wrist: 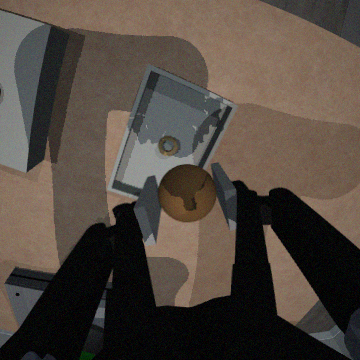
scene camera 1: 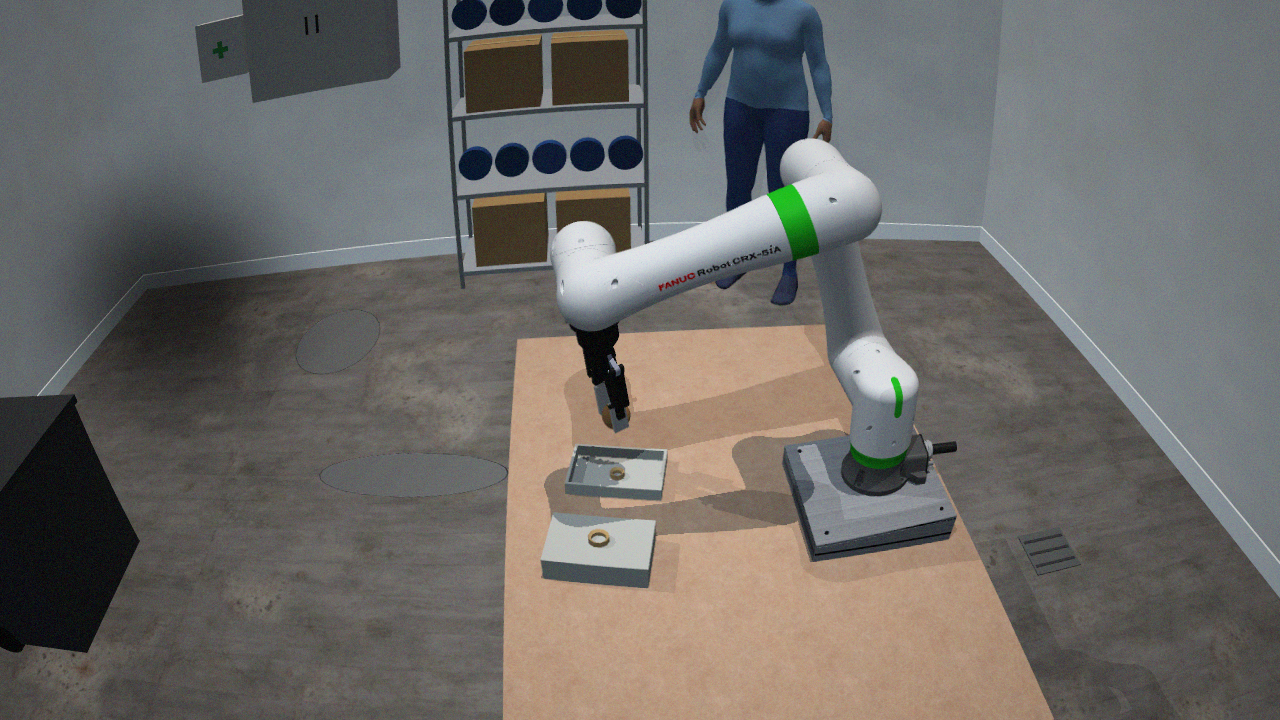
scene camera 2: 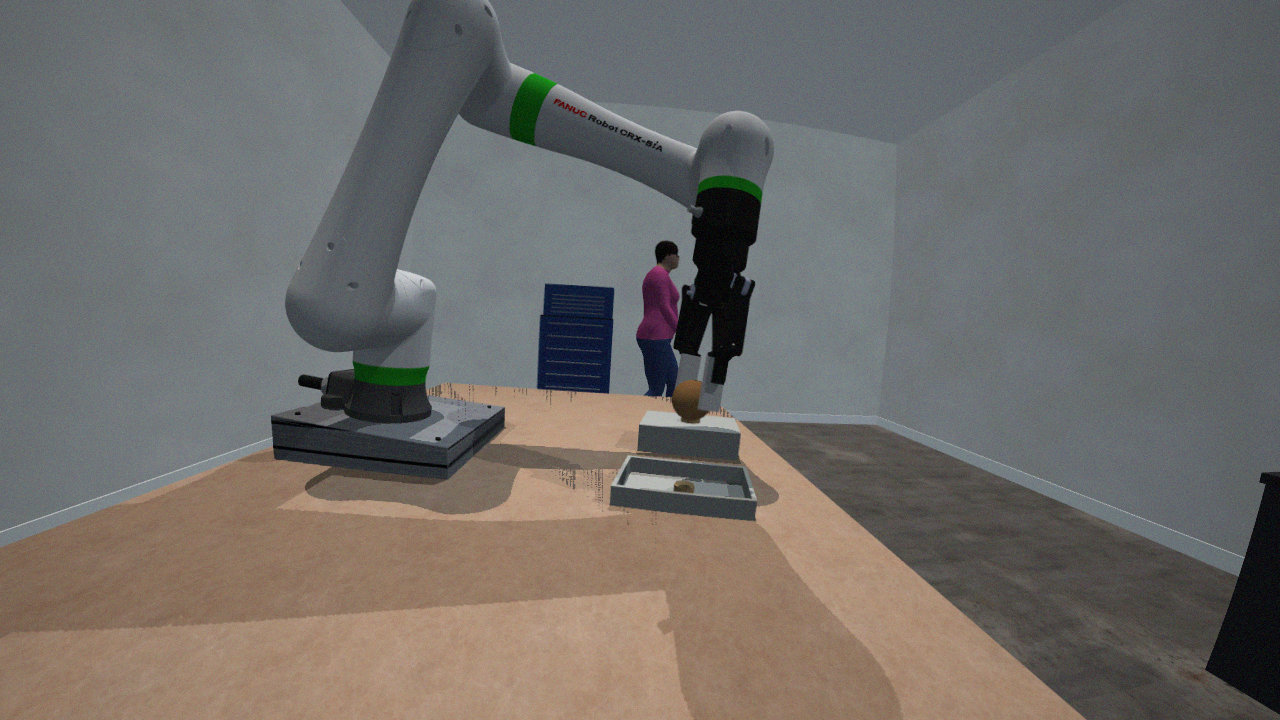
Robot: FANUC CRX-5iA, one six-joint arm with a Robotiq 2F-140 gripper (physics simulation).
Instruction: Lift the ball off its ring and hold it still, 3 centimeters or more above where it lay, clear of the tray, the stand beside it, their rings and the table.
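Places are measured from the arm's base along level axes (x up, y ahead, z left), in metres.
Pixels of known places: gripper, between the fingertips: [wrist: 185, 183] [scene camera 1: 613, 420] [scene camera 2: 694, 406]; arm's base, origin of its link: [scene camera 1: 875, 471] [scene camera 2: 388, 411].
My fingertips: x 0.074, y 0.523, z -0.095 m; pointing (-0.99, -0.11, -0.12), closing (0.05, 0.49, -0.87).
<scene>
For each thing: its top centre in the pictures, then the offset to it from my fingertips. "spot": a spot on its surface instead. Level surfaces: height alone.
- orange-brown ball, centre of its top: [wrist: 190, 209] [scene camera 2: 693, 379] [scene camera 1: 615, 403] dx +0.037, dy -0.005, dz -0.002 m
- tray, centre of its top: [wrist: 167, 149] [scene camera 2: 685, 476] [scene camera 1: 616, 466] dx -0.105, dy -0.003, dz +0.014 m
- tray's ring, a spot on its surface: [scene camera 2: 683, 486] [wrist: 161, 143] [scene camera 1: 617, 476] spot: dx -0.125, dy -0.003, dz +0.023 m
- tan table, height of its surface: dx -0.133 m
An orange-brown ball [scene camera 1: 609, 416] [scene camera 2: 687, 400] [wrist: 187, 193] is held in the air. My gripper [scene camera 1: 613, 414] [scene camera 2: 699, 387] [wrist: 185, 183] is shut on it, one grey fingertip on each side. The ball is well above the tray [scene camera 1: 614, 491] [scene camera 2: 682, 504] [wrist: 130, 129], with a gap between them. The tray's ring [scene camera 1: 617, 478] [scene camera 2: 683, 486] [wrist: 161, 146] lies bare on its floor. The pale stand [scene camera 1: 597, 571] [scene camera 2: 688, 439] [wrist: 10, 130] is beside the tray; its ring [scene camera 1: 597, 545] is bare. In scene camera 2 the ball overlaps the view of the stand's ring.
The tray and stand are on the tan table [scene camera 1: 760, 617] [scene camera 2: 358, 573] [wrist: 290, 65], near one long edge. The arm's grey base plate [scene camera 1: 877, 528] [scene camera 2: 358, 451] is at the opposite side. A person in blue [scene camera 1: 768, 76] and one in pink [scene camera 2: 659, 304] stand beyond the table.
</scene>
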